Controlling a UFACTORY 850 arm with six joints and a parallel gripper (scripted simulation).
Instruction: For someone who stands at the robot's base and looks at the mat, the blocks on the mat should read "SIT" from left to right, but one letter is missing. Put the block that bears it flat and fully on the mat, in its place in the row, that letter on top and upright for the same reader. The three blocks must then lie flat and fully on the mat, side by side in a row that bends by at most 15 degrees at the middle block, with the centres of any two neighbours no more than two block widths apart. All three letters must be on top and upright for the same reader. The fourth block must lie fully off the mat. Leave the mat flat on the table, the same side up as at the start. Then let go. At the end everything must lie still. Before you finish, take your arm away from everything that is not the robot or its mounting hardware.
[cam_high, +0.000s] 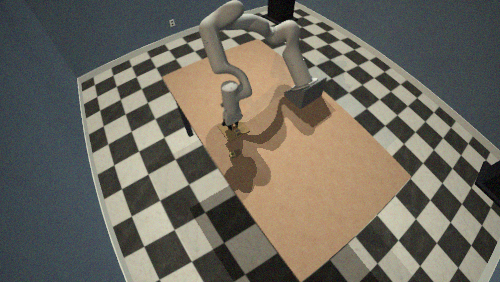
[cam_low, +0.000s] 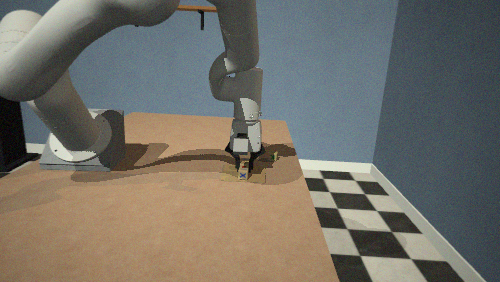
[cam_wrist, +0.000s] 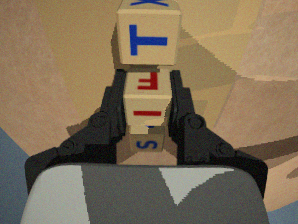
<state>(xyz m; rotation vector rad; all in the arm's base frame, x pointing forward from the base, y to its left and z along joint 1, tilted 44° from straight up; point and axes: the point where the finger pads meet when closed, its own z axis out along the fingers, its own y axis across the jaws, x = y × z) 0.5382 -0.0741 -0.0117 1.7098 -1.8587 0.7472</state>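
Right now the tan mat is 3 cm below my hand.
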